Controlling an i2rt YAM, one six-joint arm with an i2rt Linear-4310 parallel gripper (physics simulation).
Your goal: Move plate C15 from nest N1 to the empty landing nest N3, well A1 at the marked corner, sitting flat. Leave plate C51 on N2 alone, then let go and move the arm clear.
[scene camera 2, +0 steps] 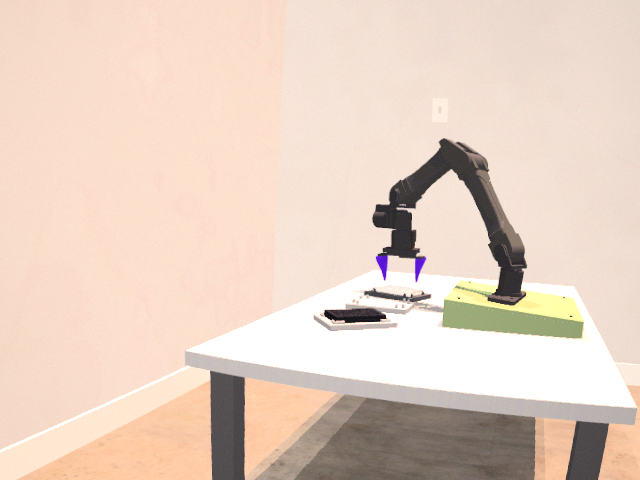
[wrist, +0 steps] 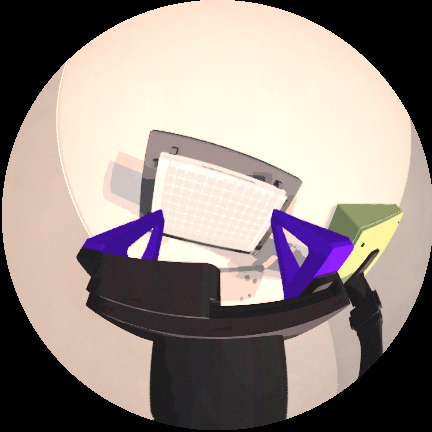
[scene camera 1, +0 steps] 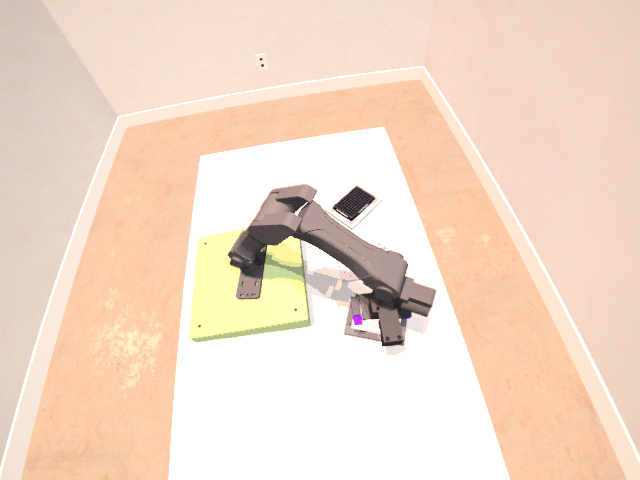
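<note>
A white well plate [scene camera 1: 369, 324] [scene camera 2: 397, 290] [wrist: 215, 200] sits on a dark grey nest [scene camera 2: 421, 297] [wrist: 210, 151]. My gripper [scene camera 1: 382, 317] [scene camera 2: 400, 280] [wrist: 217, 214] is open and empty, pointing down a little above this plate. In the wrist view its purple fingertips are near the plate's two short ends. An empty pale nest [scene camera 2: 379, 307] [wrist: 235, 282] with small pegs is beside the dark nest; the arm mostly hides it in scene camera 1. A black plate [scene camera 1: 354, 202] [scene camera 2: 354, 314] rests on another white nest [scene camera 2: 356, 326]. No labels or corner marks are readable.
The arm's base stands on a yellow-green block [scene camera 1: 217, 289] [scene camera 2: 511, 322] [wrist: 372, 240] beside the nests. The nests are on a white table [scene camera 1: 320, 392] [scene camera 2: 289, 351]. The black plate and its nest stand nearer the table end seen in scene camera 2.
</note>
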